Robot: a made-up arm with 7 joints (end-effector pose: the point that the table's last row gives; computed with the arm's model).
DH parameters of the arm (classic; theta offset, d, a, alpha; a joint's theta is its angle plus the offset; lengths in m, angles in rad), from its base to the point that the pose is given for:
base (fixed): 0 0 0 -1.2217
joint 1: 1.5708 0 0 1.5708
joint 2: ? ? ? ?
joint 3: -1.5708 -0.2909 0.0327 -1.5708
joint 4: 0 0 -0.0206 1.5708
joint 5: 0 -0.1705 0 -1.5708
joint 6: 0 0 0 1.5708
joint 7: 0 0 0 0
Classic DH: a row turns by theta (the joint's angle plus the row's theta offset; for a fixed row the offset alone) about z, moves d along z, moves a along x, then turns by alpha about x.
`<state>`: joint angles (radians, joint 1 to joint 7).
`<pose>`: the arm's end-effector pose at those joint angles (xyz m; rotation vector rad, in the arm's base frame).
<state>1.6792 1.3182 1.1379 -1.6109 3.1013 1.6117 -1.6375</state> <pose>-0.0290 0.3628 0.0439 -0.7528 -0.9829 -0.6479</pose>
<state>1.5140 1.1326 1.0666 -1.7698 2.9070 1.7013 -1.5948</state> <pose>-0.0648 0.3378 0.0140 -0.8324 -0.9420 -0.7524</pose>
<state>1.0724 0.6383 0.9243 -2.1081 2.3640 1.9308 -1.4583</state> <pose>-0.0938 0.2577 -0.0990 -0.8783 -0.8556 -1.0352</pose>
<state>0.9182 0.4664 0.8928 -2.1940 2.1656 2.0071 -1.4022</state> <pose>-0.0812 0.2267 -0.1374 -0.8335 -0.8318 -1.0924</pose>
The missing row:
joint 2: 1.2217 0 0 -1.5708
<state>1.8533 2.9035 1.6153 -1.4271 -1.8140 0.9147 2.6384</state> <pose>0.3764 0.0539 -0.0869 -0.2687 -2.2353 -1.0714</pose>
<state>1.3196 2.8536 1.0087 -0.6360 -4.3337 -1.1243 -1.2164</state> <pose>0.4156 0.1567 0.1018 1.8170 -2.1590 -0.8861</pose>
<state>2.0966 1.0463 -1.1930 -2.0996 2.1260 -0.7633 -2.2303</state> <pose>-0.2811 -0.0211 0.0795 -0.3619 0.7224 -0.2985</pose>
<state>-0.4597 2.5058 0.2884 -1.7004 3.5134 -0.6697 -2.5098</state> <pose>0.0832 0.1027 0.3287 1.6381 -1.8289 -0.4840</pose>
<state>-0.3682 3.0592 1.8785 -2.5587 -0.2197 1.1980 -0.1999</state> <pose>-0.1135 -0.1134 0.1431 -1.1311 1.1901 0.1668</pose>
